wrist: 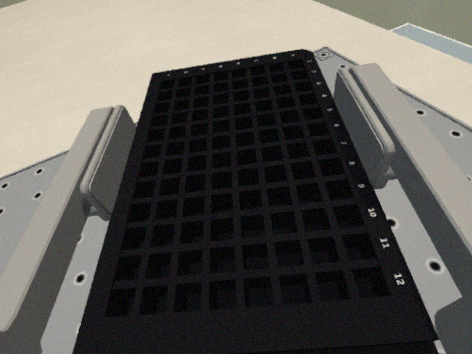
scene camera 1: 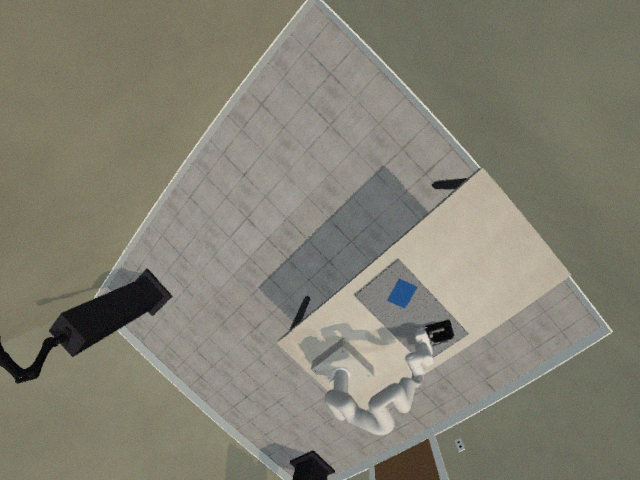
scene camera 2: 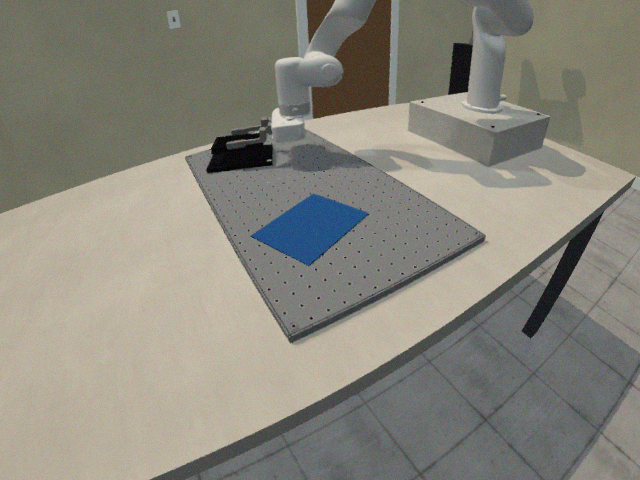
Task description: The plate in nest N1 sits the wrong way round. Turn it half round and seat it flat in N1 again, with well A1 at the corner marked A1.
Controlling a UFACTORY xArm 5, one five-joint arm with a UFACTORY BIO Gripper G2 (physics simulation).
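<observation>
A black multi-well plate (scene camera 1: 444,326) (scene camera 2: 219,144) (wrist: 240,190) is held between the two grey fingers of my gripper (scene camera 1: 438,331) (scene camera 2: 230,138) (wrist: 240,142), which is shut on its long sides. In the wrist view the number 12 is at the near right and low numbers are at the far right; the far letters are too small to read. In scene camera 2 the plate hangs above the black nest N1 (scene camera 2: 240,161), with a visible gap, and looks roughly level. The nest's A1 mark cannot be made out.
The nest stands near one end of the grey perforated board (scene camera 1: 372,295) (scene camera 2: 392,206) (wrist: 20,215). A flat blue rectangle (scene camera 1: 402,292) (scene camera 2: 310,227) lies on the board. The arm's grey base block (scene camera 2: 449,129) stands on the cream table (scene camera 1: 496,232) (scene camera 2: 129,310), beside the board.
</observation>
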